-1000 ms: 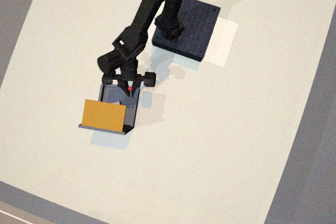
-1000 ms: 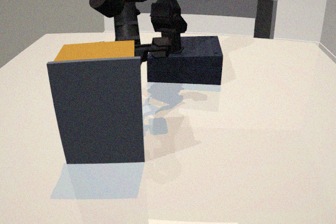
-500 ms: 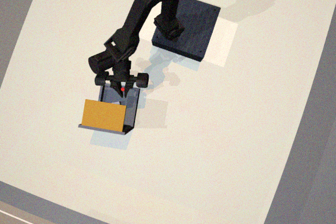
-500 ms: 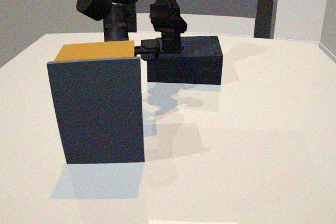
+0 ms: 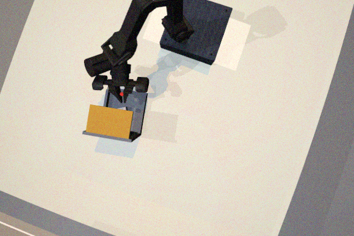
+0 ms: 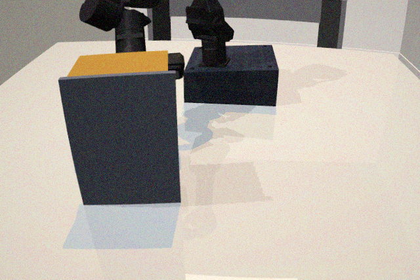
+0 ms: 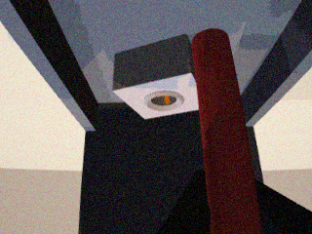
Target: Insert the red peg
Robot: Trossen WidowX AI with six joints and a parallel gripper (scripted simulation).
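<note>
Right now my gripper tip is 11 cm short of the dark back wall, 3 cm to the right of it and 1 cm below it. Also, from my gripper tip: red peg: 3 cm behind, 1 cm to the right, 1 cm below; then orange roof: 6 cm ahead, 1 cm to the left, 11 cm above.
</note>
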